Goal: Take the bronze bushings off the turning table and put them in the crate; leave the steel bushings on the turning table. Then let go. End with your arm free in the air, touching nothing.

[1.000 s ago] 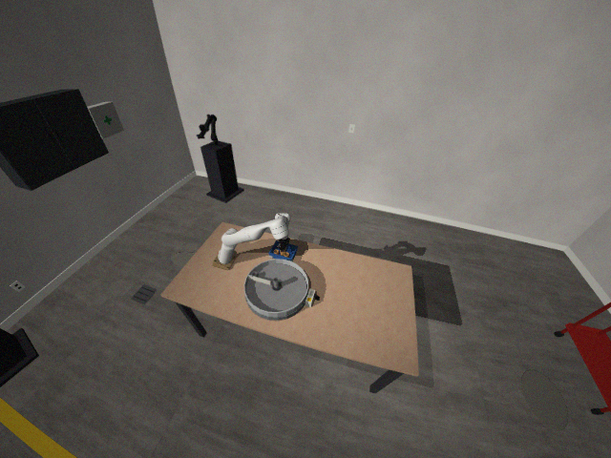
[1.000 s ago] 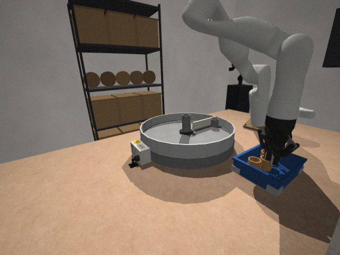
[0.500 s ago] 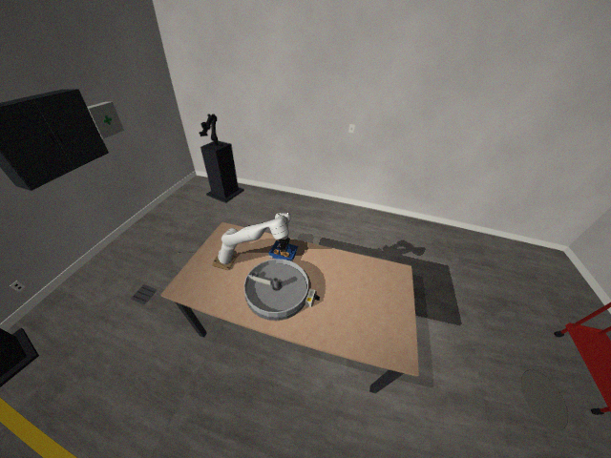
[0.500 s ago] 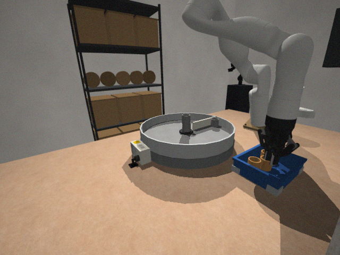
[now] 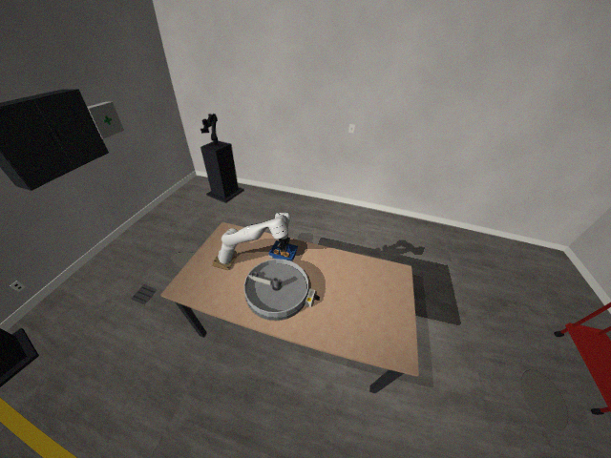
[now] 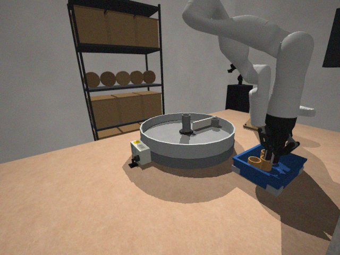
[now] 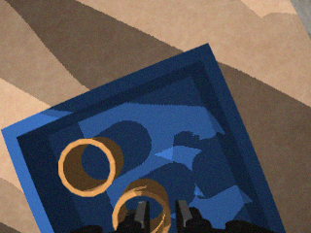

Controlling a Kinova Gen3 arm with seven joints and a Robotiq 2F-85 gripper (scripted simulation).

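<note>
Now: hand 3 cm above the blue crate. The rest, counted from my hand: grey turning table: 32 cm to the right, 15 cm ahead.
</note>
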